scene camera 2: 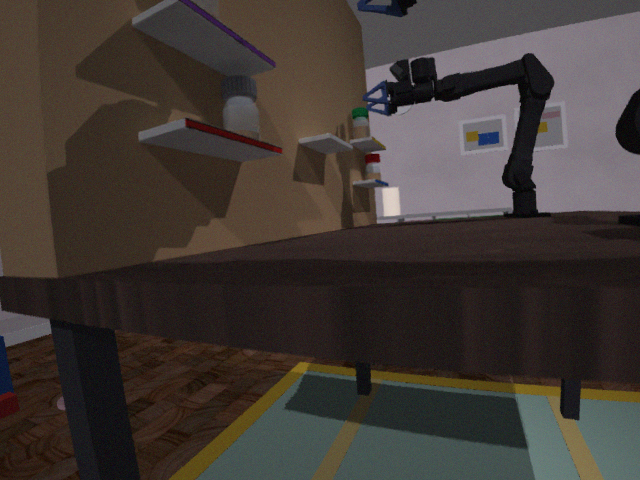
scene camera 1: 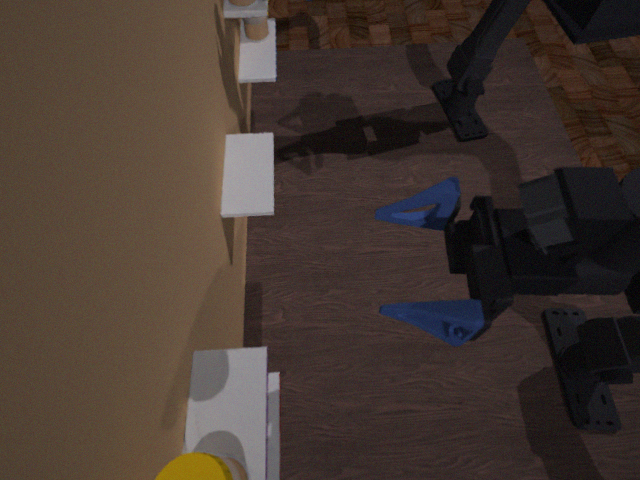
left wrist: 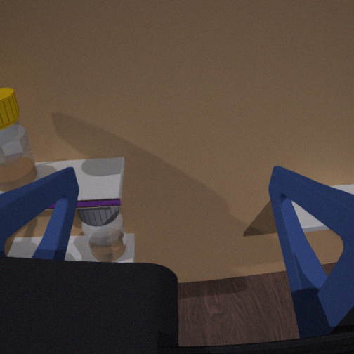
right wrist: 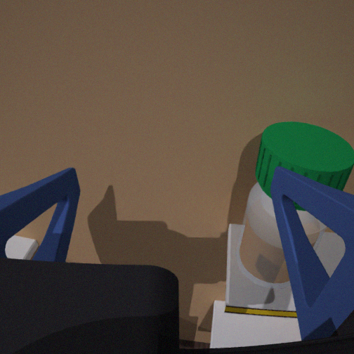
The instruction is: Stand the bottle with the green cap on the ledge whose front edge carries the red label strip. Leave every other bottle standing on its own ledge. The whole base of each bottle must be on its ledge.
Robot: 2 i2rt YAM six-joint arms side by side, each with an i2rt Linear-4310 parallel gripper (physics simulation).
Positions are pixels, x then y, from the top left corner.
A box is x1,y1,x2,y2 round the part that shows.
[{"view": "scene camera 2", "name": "my right gripper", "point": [364,103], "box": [362,80,413,115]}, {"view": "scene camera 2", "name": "grey-capped bottle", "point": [240,114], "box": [221,75,260,140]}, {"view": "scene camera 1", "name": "my left gripper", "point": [377,258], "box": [375,177,513,345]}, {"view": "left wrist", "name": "my left gripper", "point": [173,177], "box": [0,166,353,353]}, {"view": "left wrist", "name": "grey-capped bottle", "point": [103,228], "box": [77,206,126,261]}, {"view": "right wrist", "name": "my right gripper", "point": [174,178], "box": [0,166,353,353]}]
